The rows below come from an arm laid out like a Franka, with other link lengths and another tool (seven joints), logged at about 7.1 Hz.
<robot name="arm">
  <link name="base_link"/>
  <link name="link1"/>
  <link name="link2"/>
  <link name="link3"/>
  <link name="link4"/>
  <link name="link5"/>
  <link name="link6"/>
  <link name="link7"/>
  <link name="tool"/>
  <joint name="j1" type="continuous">
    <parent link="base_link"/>
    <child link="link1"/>
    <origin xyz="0 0 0.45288"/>
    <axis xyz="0 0 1"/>
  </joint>
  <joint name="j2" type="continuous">
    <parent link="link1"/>
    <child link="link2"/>
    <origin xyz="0 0 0"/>
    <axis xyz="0 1 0"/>
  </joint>
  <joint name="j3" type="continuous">
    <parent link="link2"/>
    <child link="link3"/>
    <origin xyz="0 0 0.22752"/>
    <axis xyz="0 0 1"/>
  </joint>
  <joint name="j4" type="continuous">
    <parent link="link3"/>
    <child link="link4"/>
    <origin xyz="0.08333 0 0"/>
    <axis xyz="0 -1 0"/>
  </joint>
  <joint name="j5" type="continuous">
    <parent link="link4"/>
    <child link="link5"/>
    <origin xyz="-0.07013 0 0.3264"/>
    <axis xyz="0 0 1"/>
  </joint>
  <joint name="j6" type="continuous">
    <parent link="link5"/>
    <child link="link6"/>
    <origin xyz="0 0 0"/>
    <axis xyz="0 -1 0"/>
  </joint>
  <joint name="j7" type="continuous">
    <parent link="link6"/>
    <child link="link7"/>
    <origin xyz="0.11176 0 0"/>
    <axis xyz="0 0 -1"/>
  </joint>
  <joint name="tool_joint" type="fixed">
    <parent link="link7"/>
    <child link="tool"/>
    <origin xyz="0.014 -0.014 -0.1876" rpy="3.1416 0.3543 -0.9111"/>
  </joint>
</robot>
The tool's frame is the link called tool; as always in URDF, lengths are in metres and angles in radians. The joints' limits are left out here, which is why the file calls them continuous.
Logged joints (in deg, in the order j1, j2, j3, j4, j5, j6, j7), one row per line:
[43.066 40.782 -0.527 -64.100 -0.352 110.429 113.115]
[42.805 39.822 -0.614 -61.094 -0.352 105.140 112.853]
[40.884 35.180 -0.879 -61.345 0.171 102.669 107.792]
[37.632 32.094 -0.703 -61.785 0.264 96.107 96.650]
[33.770 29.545 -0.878 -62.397 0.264 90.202 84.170]
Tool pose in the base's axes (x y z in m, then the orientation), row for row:
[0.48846 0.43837 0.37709 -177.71 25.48 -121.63]
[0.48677 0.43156 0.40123 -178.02 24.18 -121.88]
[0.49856 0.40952 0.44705 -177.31 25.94 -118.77]
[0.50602 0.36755 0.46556 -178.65 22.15 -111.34]
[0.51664 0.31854 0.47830 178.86 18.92 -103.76]
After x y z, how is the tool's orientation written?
As angles about the fixed x, y, z axes (roll, pitch, yaw), in degrees.
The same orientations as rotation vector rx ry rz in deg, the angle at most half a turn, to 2 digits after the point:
[-75.46 136.56 14.48]
[-75.91 137.80 13.99]
[-78.54 134.37 15.11]
[-90.03 132.48 16.12]
[-101.97 129.51 18.24]

